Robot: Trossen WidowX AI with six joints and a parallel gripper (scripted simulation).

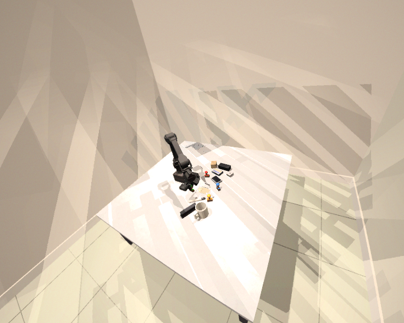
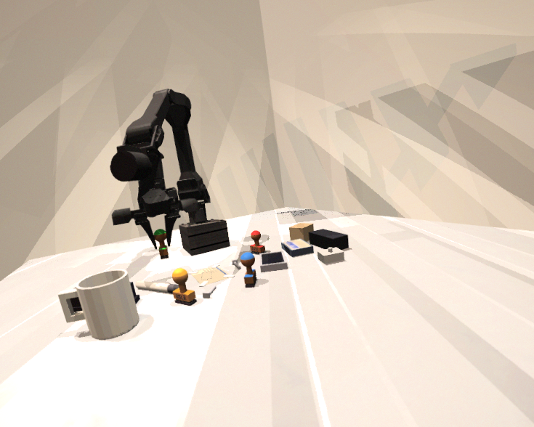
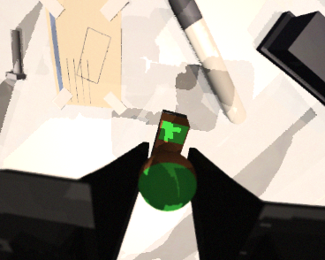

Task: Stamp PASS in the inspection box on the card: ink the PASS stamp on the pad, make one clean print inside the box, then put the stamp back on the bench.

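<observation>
Now: gripper tip 230 mm to the right of the ink pad, 90 mm short of it and 70 mm above it. From my gripper tip the other things lie so: marker: 70 mm below, 70 mm ahead, 20 mm to the right; then green-knobbed stamp: right at my gripper tip; then card: 90 mm to the left, 80 mm below, 40 mm ahead.
</observation>
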